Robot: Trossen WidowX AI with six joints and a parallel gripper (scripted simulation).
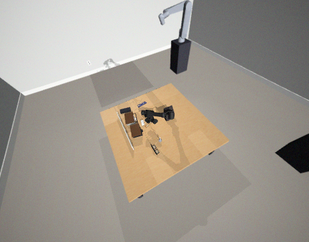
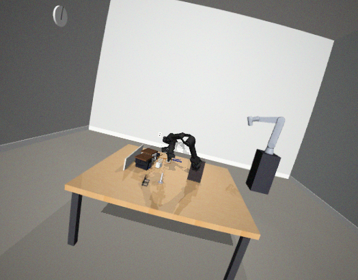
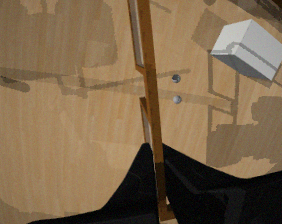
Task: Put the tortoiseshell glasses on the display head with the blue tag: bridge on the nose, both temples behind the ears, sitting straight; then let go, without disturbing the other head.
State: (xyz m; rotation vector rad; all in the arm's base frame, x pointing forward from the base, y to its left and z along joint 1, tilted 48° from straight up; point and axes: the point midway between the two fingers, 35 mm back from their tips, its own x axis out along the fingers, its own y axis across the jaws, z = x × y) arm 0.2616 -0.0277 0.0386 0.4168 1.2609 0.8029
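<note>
Right now my gripper tip is 230 mm to the right of the small grey stand, 90 mm above it and 10 mm short of it. The rest, counted from my gripper tip: dark case 470 mm to the right, 220 mm ahead, 100 mm below; white back panel 350 mm ahead, 120 mm to the right, 60 mm below; white block 120 mm to the right, 90 mm below, 90 mm ahead.
</note>
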